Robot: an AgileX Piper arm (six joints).
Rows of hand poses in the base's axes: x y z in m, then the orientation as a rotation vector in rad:
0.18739 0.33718 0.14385 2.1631 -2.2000 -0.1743
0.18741 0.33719 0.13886 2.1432 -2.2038 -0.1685
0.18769 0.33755 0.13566 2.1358 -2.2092 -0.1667
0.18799 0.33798 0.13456 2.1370 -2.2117 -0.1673
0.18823 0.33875 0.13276 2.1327 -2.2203 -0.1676
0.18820 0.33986 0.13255 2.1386 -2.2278 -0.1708
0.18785 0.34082 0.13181 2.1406 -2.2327 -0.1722
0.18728 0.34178 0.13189 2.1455 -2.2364 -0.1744
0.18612 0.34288 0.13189 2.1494 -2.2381 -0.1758
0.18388 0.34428 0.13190 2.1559 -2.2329 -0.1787
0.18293 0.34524 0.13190 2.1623 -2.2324 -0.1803
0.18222 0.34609 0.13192 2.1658 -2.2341 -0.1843
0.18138 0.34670 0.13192 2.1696 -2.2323 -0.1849
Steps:
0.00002 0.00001 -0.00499 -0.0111 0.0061 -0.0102
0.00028 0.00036 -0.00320 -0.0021 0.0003 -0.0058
0.00030 0.00043 -0.00110 0.0020 -0.0017 -0.0007
0.00024 0.00077 -0.00180 0.0019 -0.0022 -0.0060
-0.00003 0.00111 -0.00021 0.0079 -0.0057 -0.0012
-0.00035 0.00096 -0.00074 0.0039 -0.0031 -0.0015
-0.00057 0.00096 0.00008 0.0052 -0.0036 0.0003
-0.00116 0.00110 0.00000 0.0034 -0.0024 0.0008
-0.00224 0.00140 0.00001 0.0022 0.0004 0.0052
-0.00095 0.00096 0.00000 0.0037 -0.0025 0.0029
-0.00071 0.00085 0.00002 0.0045 -0.0011 0.0006
-0.00084 0.00061 0.00000 0.0013 -0.0008 0.0025

